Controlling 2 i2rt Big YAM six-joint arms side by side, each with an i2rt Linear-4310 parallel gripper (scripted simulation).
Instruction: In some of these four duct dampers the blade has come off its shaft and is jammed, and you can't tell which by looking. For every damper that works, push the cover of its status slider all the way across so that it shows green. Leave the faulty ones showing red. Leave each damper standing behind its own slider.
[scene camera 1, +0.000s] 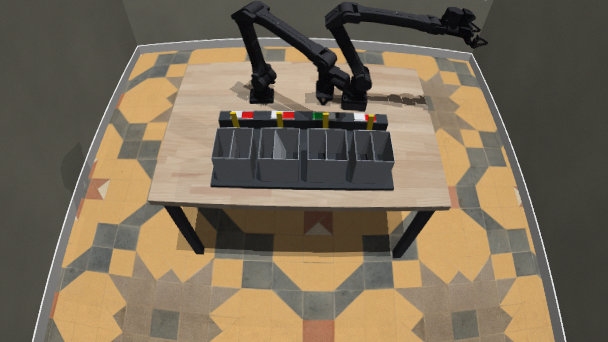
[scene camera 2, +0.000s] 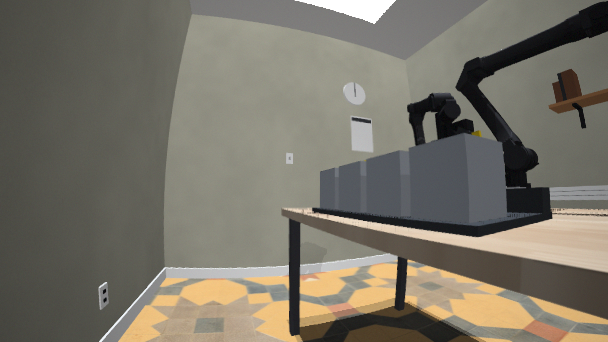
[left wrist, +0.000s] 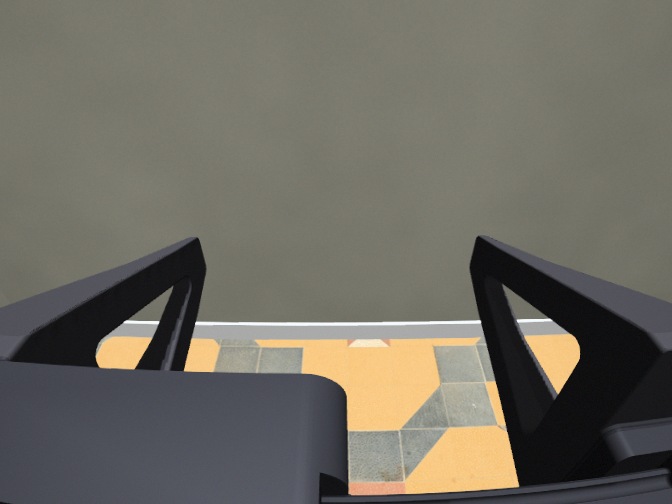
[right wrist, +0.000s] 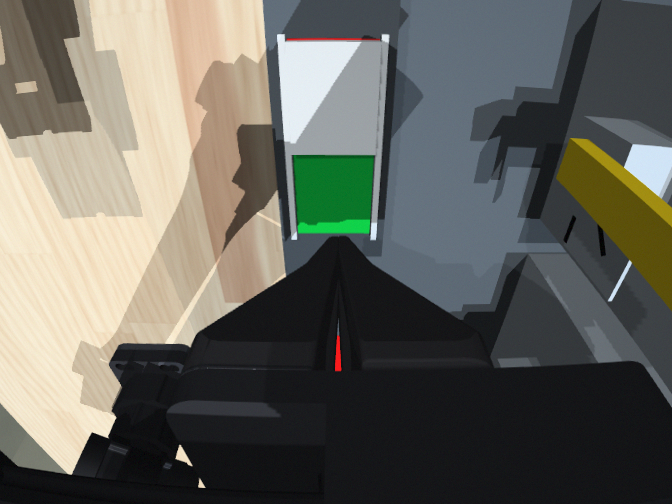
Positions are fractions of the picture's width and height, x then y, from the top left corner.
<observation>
In view: my left gripper (left wrist: 0.50, 0.50), my right gripper (right wrist: 0.50, 0.50), a damper (scene camera 2: 0.76, 0.52), a damper (scene camera 2: 0.54, 0.52), a damper (scene camera 1: 0.52, 0.50), a damper (scene camera 1: 0.46, 0.50) and a white slider cover (right wrist: 0.50, 0.17).
</observation>
